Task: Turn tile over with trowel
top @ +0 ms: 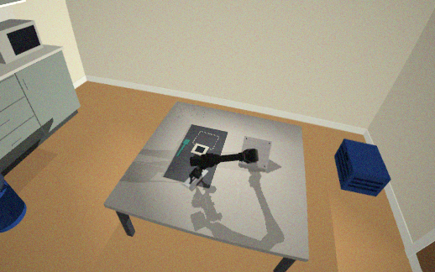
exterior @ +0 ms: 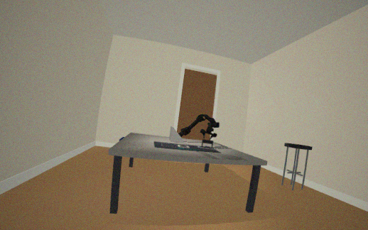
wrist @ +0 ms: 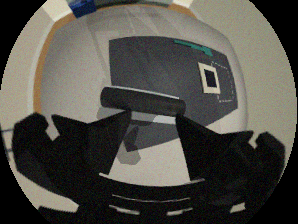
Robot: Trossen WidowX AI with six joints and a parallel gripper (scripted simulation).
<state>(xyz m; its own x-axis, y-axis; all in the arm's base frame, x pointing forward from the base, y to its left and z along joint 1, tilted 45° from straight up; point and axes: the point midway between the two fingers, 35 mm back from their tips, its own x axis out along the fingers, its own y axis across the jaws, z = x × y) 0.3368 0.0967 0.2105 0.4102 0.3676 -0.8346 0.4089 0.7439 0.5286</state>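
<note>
The dark mat is 4 cm ahead of my gripper tip, 25 cm to the right of it and 11 cm below it. Also, from my gripper tip: tile: 4 cm ahead, 28 cm to the right, 8 cm below; then teal-handled trowel: 18 cm ahead, 29 cm to the right, 8 cm below.
</note>
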